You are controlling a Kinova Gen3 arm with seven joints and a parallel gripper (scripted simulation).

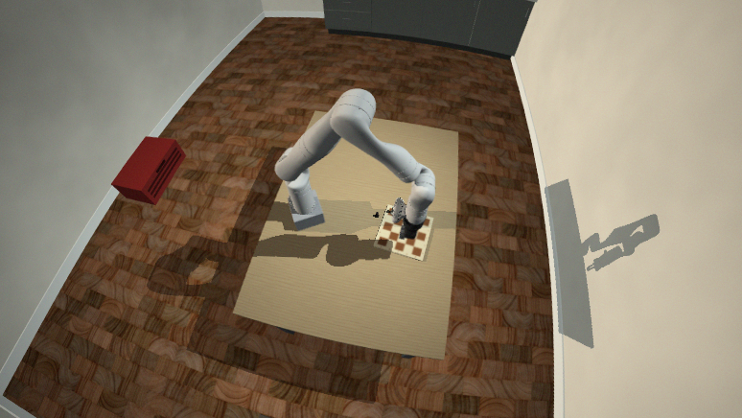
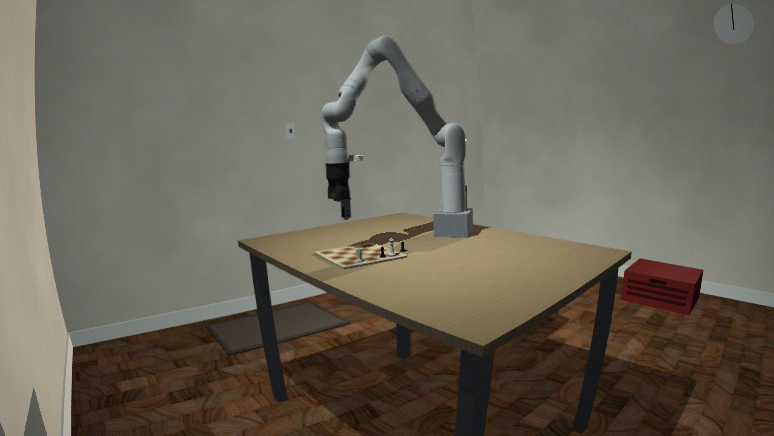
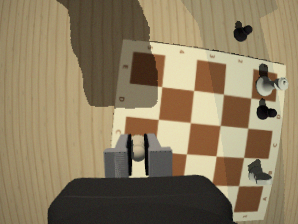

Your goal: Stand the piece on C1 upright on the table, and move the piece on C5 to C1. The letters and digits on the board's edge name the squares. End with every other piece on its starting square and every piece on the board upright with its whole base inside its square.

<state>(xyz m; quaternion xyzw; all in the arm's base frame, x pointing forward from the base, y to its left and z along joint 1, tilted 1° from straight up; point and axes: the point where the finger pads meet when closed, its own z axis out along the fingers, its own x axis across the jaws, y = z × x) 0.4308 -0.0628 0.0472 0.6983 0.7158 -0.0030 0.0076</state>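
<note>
Right now the chessboard is 13 cm below my hand, 8 cm to the left of it and 1 cm ahead of it. The rest, counted from my hand: white pawn: 1 cm below.
</note>
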